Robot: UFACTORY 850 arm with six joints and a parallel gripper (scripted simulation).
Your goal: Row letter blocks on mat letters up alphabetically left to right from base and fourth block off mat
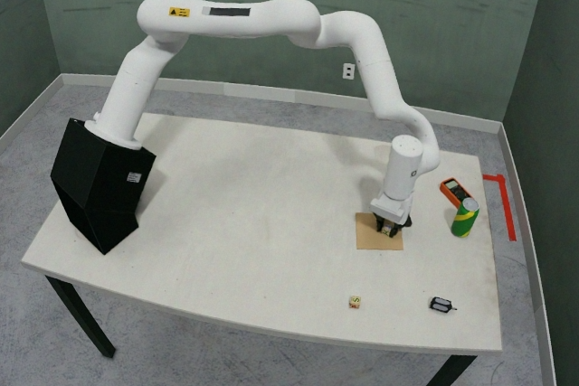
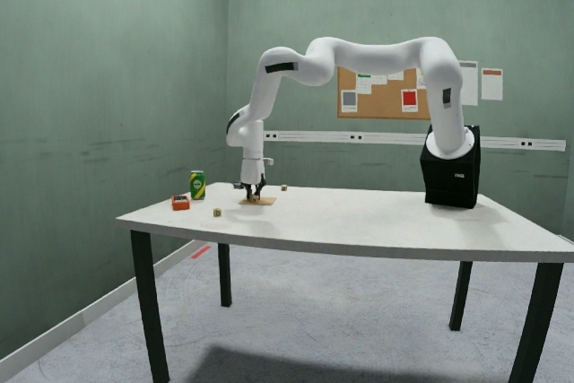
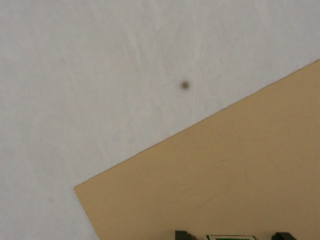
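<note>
Now: hand 20 mm past the tan mat and 20 mm above it. From my hand the other things lie so: yellow can 240 mm ahead, 60 mm to the left, 40 mm above; then orange multimeter 230 mm ahead, 200 mm to the left, 10 mm below; then small black object 190 mm ahead, 240 mm to the right, 10 mm below.
</note>
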